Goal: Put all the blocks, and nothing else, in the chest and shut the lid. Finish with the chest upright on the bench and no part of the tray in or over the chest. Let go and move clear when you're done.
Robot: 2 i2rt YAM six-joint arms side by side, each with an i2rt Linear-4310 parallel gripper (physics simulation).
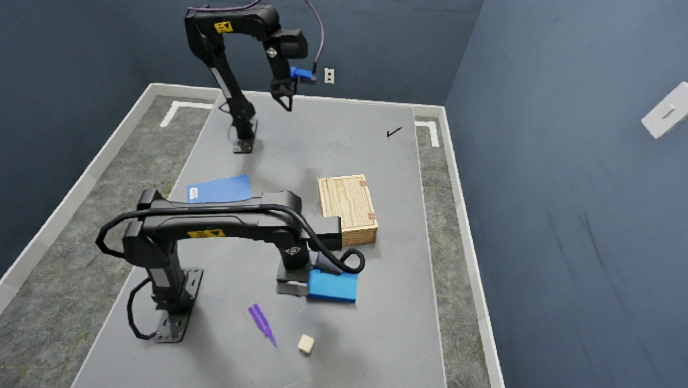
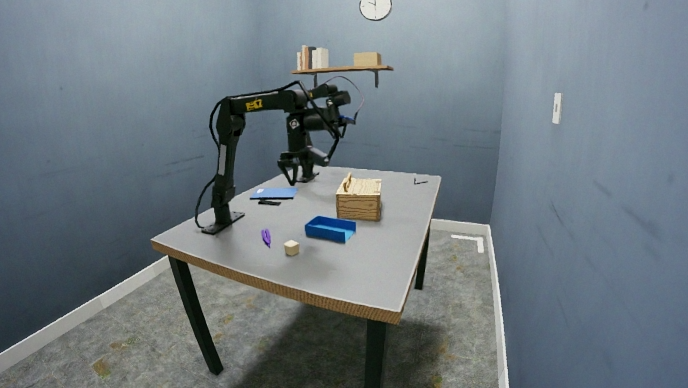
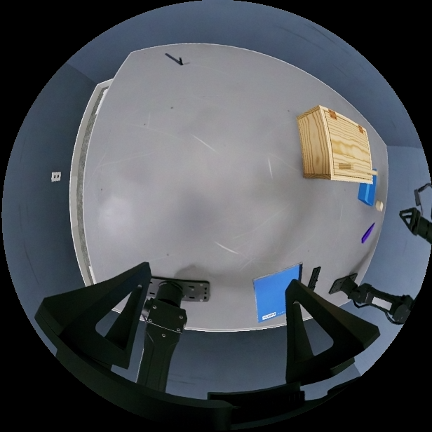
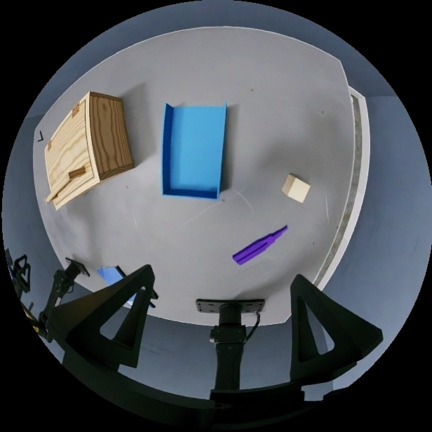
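Where they show: left gripper, fingertip midpoint: (image 1: 292,103) (image 2: 338,138); right gripper, fingertip midpoint: (image 1: 301,276) (image 2: 300,181); left arm's base, origin of the base link: (image 1: 246,135); right arm's base, origin of the base link: (image 1: 181,303) (image 2: 224,223).
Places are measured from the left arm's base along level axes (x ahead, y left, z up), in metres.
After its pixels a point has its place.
The wooden chest (image 1: 348,200) @[x 0.402, y -0.397, z 0.099 m] (image 2: 358,206) @[x 0.413, y -0.505, z 0.053 m] (image 3: 315,145) (image 4: 111,135) stands upright on the bench with its lid shut; its inside is hidden. The blue tray (image 1: 332,287) @[x 0.350, y -0.643, z 0.002 m] (image 2: 325,231) @[x 0.347, y -0.680, z 0.026 m] (image 3: 367,192) (image 4: 167,150) lies beside it, apart and empty. One pale block (image 1: 306,344) @[x 0.282, y -0.800, z 0.032 m] (image 2: 291,248) @[x 0.289, y -0.814, z 0.025 m] (image 3: 379,205) (image 4: 297,188) lies on the bench beyond the tray from the chest. My left gripper (image 1: 286,101) @[x 0.215, y -0.093, z 0.237 m] (image 3: 221,281) is open and empty, high above the bench and away from the chest. My right gripper (image 1: 292,288) (image 4: 223,280) is open and empty, raised above the bench near the tray.
Purple tweezers (image 1: 262,324) @[x 0.161, y -0.746, z 0.010 m] (image 2: 266,237) @[x 0.159, y -0.745, z 0.008 m] (image 4: 257,246) lie near the block. A blue folder or book (image 1: 220,189) @[x -0.044, y -0.285, z 0.008 m] (image 2: 274,193) @[x -0.038, y -0.321, z 0.008 m] (image 3: 275,290) lies near the bench edge between the arm bases, a black item (image 2: 269,203) @[x 0.007, y -0.448, z 0.007 m] (image 3: 314,277) beside it. A small black hook-like item (image 1: 394,132) @[x 0.620, y 0.029, z 0.004 m] (image 2: 420,182) @[x 0.620, y 0.030, z 0.006 m] lies beyond the chest.
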